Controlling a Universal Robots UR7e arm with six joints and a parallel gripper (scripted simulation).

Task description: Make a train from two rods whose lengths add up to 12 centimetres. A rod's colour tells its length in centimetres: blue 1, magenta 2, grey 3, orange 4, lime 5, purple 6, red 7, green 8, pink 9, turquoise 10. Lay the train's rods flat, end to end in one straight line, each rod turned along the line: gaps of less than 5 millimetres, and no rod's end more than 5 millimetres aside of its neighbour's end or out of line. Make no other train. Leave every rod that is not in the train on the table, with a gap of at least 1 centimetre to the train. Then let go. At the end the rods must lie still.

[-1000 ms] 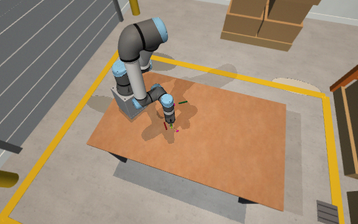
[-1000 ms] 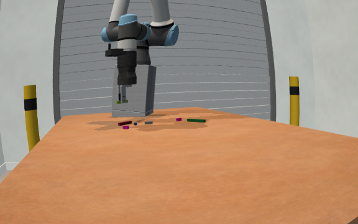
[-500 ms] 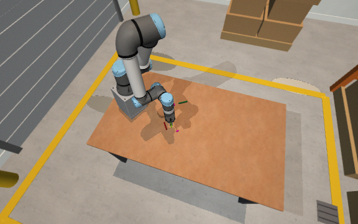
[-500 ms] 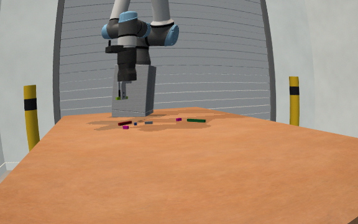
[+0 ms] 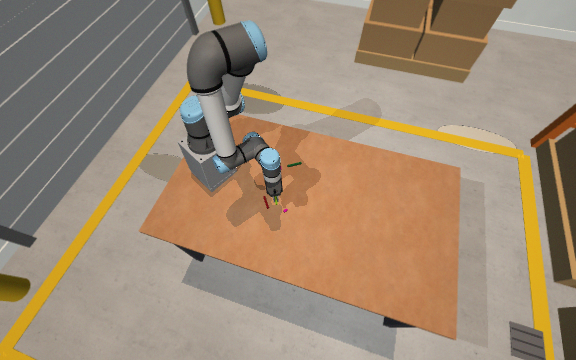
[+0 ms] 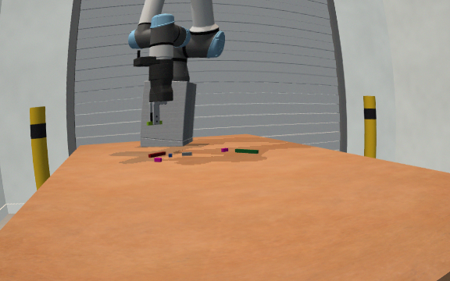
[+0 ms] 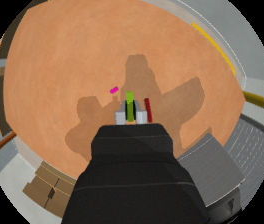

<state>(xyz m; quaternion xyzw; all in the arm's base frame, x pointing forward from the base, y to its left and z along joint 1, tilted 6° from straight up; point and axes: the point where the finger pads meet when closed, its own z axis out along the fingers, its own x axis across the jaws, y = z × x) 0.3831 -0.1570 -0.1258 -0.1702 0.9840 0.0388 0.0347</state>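
Now: hand 11 cm above the grey rod, 10 cm to the right of it and 2 cm past it. Round my hand: red rod (11 cm below, 6 cm behind, 2 cm to the left); blue rod (11 cm below, 5 cm to the left, 2 cm behind); lime rod (1 cm below).
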